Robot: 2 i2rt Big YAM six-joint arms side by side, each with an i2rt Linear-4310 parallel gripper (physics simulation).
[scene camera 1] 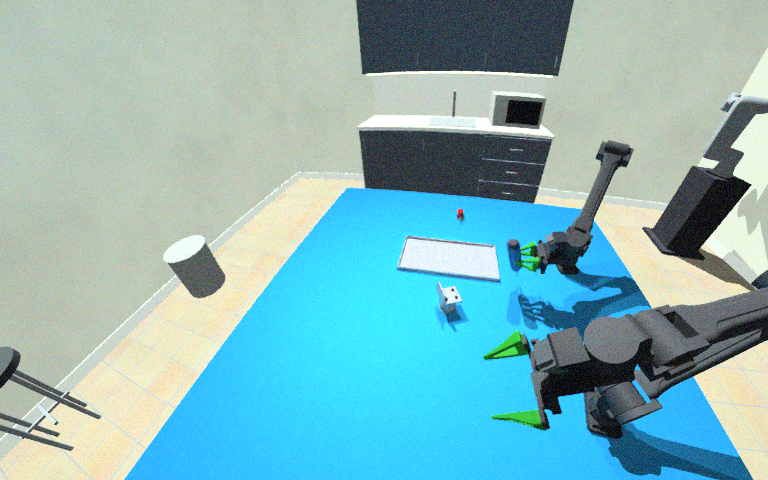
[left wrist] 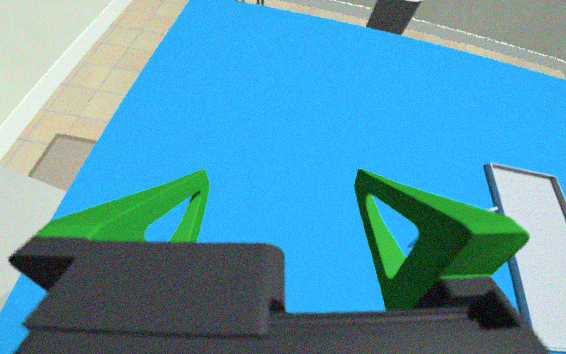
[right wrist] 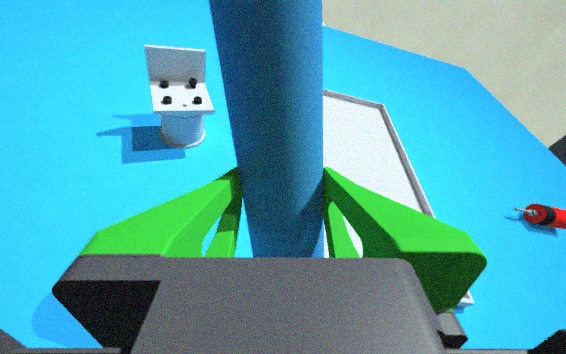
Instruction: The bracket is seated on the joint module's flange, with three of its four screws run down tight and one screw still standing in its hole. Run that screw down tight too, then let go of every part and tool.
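Frame: origin at the left arm's base, x ahead, y left, z up, level; millimetres.
Where they show: left gripper, fingertip midpoint: [scene camera 1: 487, 386] [left wrist: 281, 177]; right gripper, fingertip midpoint: [scene camera 1: 513, 257] [right wrist: 282, 177]; left arm's base, origin of the base link: [scene camera 1: 600, 412].
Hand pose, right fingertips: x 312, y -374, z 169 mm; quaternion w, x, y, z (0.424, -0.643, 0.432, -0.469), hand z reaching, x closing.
Note:
Things, the pixels of their top centre, and the offset from my right fingertips. Level surfaces: height alone.
- upright round joint module, middle of its top: [right wrist: 181, 95] [scene camera 1: 449, 295] dx +187, dy +148, dz -105 mm
- back right screw, middle of its top: [right wrist: 193, 79] dx +212, dy +143, dz -92 mm
- shallow white tray, middle of its top: [right wrist: 354, 157] [left wrist: 550, 247] [scene camera 1: 449, 255] dx +241, dy -115, dz -153 mm
- small red-handled tool, middle of its top: [right wrist: 549, 208] [scene camera 1: 460, 213] dx +250, dy -449, dz -135 mm
- blue surface, its level: dz -169 mm
A white L-shaped bracket [scene camera 1: 451, 294] [right wrist: 176, 65] sits on the upright round joint module [scene camera 1: 447, 309] [right wrist: 182, 130]. Four black screw heads show on its flat plate in the right wrist view; the back right screw [right wrist: 193, 82] stands higher than the others. My right gripper [scene camera 1: 518, 258] [right wrist: 282, 177] is shut on a thick blue cylindrical tool [scene camera 1: 513, 258] [right wrist: 277, 100] with a dark cap, held roughly upright to the right of the tray; its working tip is not visible. My left gripper [scene camera 1: 488, 387] [left wrist: 281, 177] is wide open and empty, at the lower right of the scene view.
A shallow white tray [scene camera 1: 447, 260] [left wrist: 537, 250] [right wrist: 362, 145] lies behind the bracket in the scene view. A small red-handled tool [scene camera 1: 460, 213] [right wrist: 556, 218] with a metal shaft lies beyond it. All stand on the blue surface [scene camera 1: 317, 350].

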